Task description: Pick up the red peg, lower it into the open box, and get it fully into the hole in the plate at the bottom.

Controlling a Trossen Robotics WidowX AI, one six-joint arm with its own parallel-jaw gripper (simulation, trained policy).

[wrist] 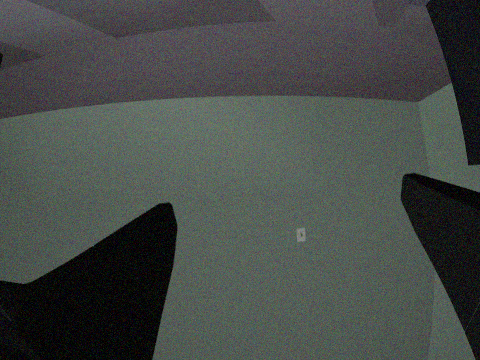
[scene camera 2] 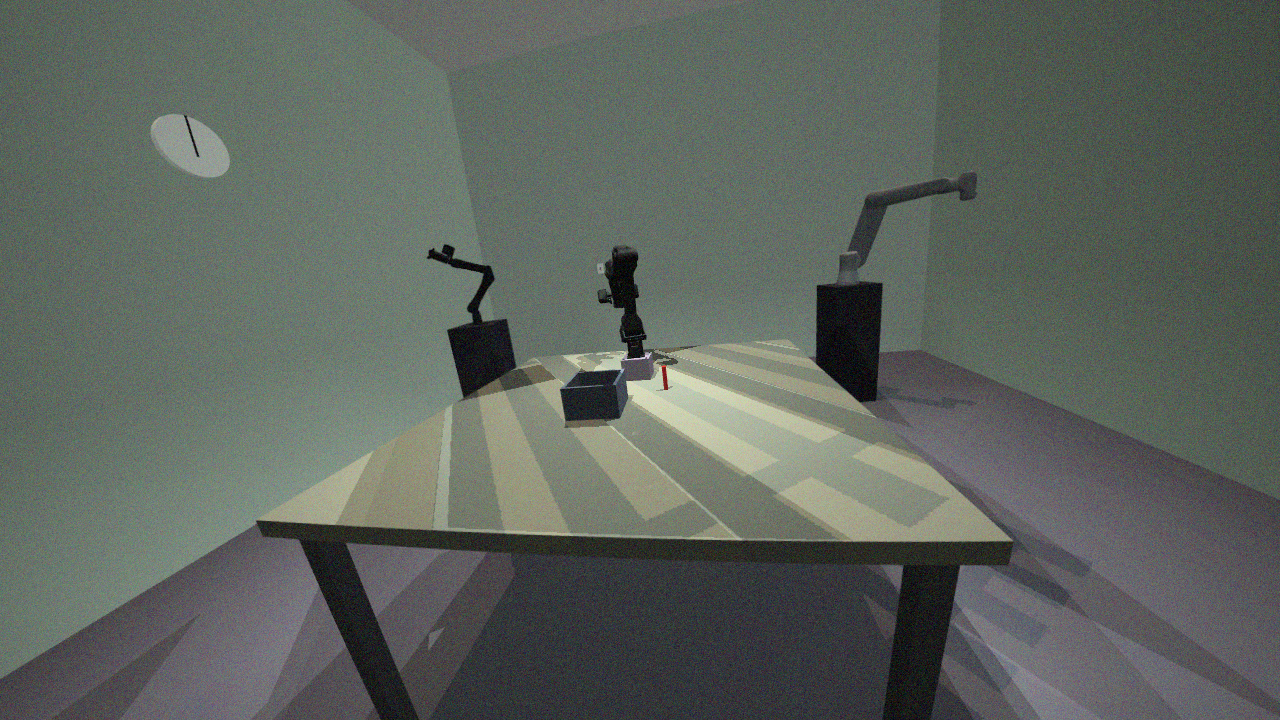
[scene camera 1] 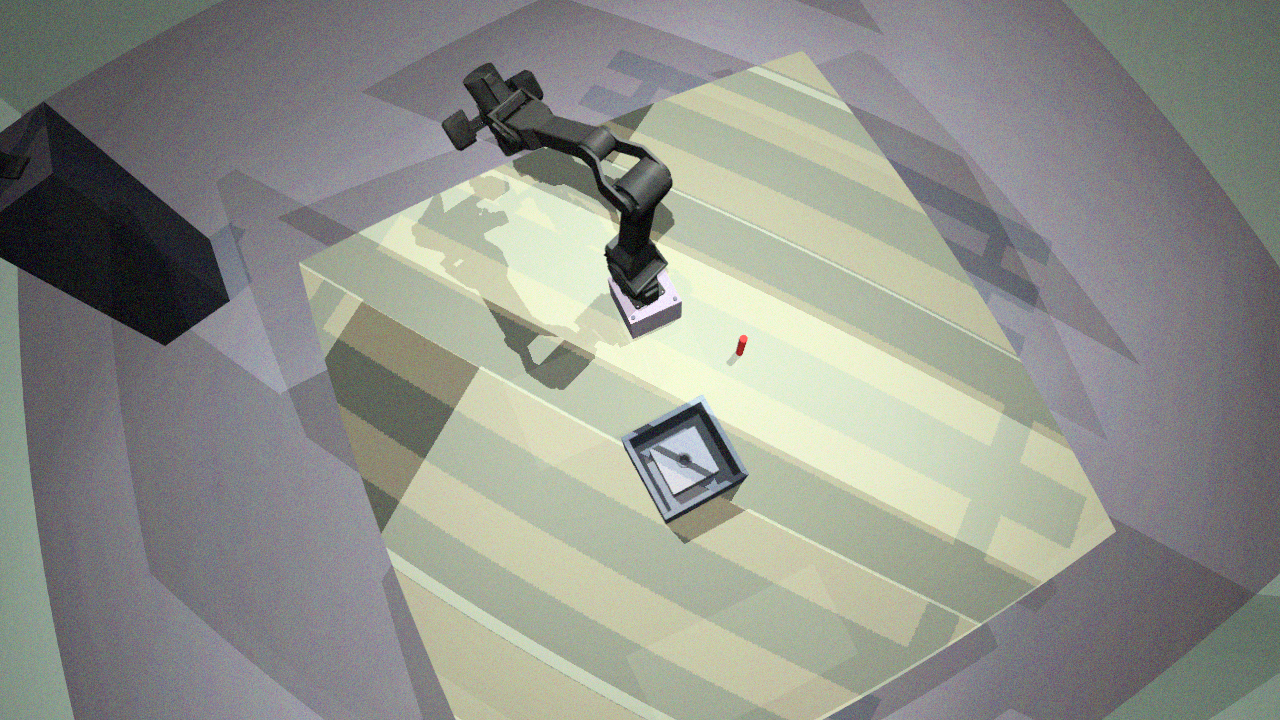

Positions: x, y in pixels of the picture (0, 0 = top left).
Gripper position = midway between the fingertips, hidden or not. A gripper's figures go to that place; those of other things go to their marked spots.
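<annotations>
A pale plate (scene camera 1: 688, 445) sits 120 cm from the lens, while the gripper (scene camera 1: 481, 101) is 134 cm from the lens.
</annotations>
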